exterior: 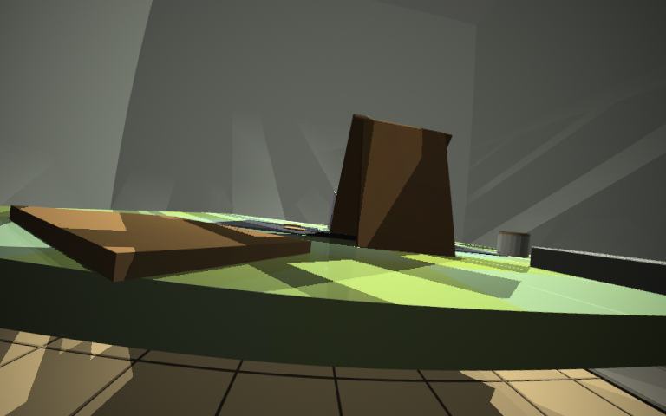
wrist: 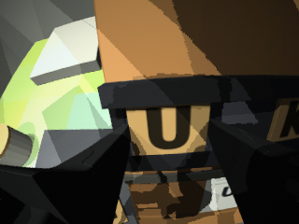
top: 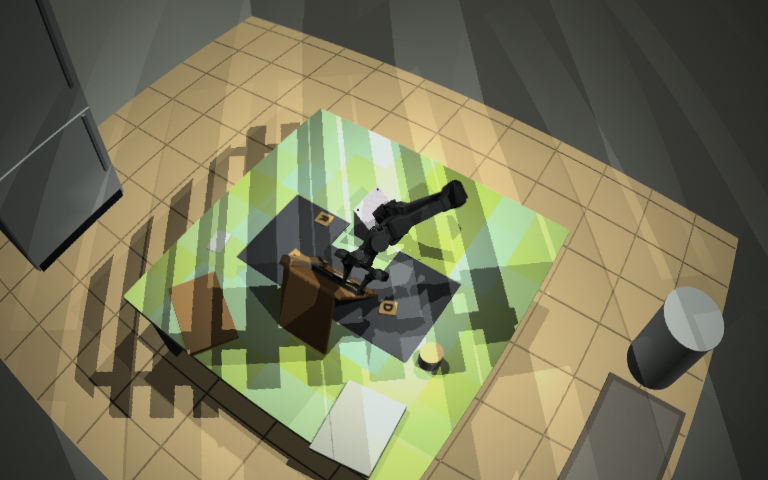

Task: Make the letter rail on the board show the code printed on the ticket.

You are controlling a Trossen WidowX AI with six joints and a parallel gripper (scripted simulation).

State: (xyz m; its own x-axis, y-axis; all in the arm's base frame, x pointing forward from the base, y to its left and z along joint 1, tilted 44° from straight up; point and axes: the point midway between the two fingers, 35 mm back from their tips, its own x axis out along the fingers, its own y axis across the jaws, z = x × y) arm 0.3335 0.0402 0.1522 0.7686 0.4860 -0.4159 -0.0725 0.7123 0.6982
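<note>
Now: the white ticket 50 mm behind my gripper tip, 80 mm to the right of it and 80 mm below it. From my gripper tip the other things lie so: dark mat 150 mm behind, 130 mm to the right, 160 mm below; then flat wooden slab 360 mm ahead, 420 mm to the right, 150 mm below; then card 90 mm ahead, 610 mm to the right, 160 mm below.
</note>
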